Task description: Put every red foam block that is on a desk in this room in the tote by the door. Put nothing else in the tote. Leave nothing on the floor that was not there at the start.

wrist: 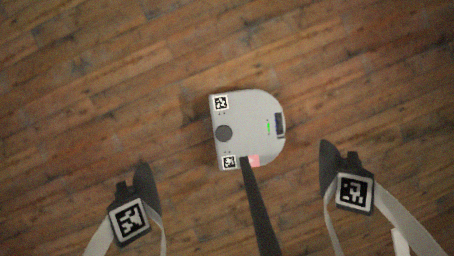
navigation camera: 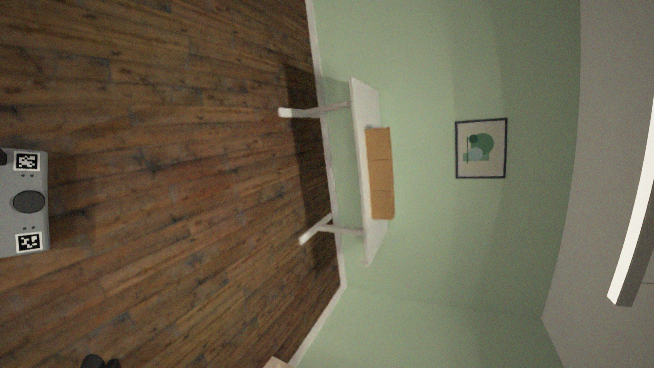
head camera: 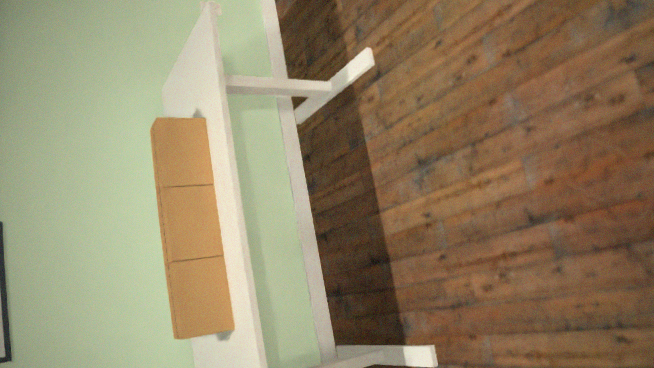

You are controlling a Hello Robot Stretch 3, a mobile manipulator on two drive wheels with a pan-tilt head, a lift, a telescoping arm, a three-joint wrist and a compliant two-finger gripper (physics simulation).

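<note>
A white desk stands against the green wall, shown sideways in the head and navigation views. No red foam block shows on the visible part of its top, but the box may hide some of it. The tote and the door do not show in these views. My gripper is open in the wrist view, its two fingers wide apart with no object between them. It hangs high over the floor, with my own base beneath. A small pinkish patch shows at the base's edge, partly beside the dark mast.
An orange-brown box with three sections stands on the desk. The desk's white legs stick out over the wooden floor. My grey base stands apart from the desk. A framed picture hangs above it.
</note>
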